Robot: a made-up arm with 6 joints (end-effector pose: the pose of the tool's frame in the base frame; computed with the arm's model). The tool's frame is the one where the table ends.
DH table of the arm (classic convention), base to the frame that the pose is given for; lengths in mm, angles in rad. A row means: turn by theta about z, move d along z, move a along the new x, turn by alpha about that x. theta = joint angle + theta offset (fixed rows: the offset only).
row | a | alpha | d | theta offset
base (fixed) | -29.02 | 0 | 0 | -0.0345
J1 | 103 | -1.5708 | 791 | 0.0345
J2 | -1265.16 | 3.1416 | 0 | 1.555
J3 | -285 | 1.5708 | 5 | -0.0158
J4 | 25 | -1.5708 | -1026 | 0
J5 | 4 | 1.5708 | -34 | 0
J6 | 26 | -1.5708 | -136 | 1.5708
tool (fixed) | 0 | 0 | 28 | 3.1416
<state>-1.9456 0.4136 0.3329 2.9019 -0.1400 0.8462</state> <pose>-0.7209 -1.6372 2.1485 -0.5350 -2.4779 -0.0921</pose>
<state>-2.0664 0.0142 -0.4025 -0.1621 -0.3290 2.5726</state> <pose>-0.5500 -1.1272 1.7878 0.7922 2.0515 0.6385</pose>
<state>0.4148 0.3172 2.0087 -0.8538 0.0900 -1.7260</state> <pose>0.0276 0.0663 3.1236 -0.9392 1.2810 -1.2604</pose>
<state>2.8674 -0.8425 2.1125 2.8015 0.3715 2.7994</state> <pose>1.9557 -0.4870 1.5795 -1.4285 1.7581 -0.0442</pose>
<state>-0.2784 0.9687 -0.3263 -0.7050 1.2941 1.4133</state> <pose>1.7017 -0.5294 0.6363 -0.3282 1.2130 0.5750</pose>
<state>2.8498 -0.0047 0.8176 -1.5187 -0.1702 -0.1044</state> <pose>-0.6650 0.1686 3.1050 -1.4512 -0.4741 -0.7291</pose>
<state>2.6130 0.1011 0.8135 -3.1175 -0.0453 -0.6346</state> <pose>-0.7934 0.4483 3.0479 -2.0293 -1.5312 1.1884</pose>
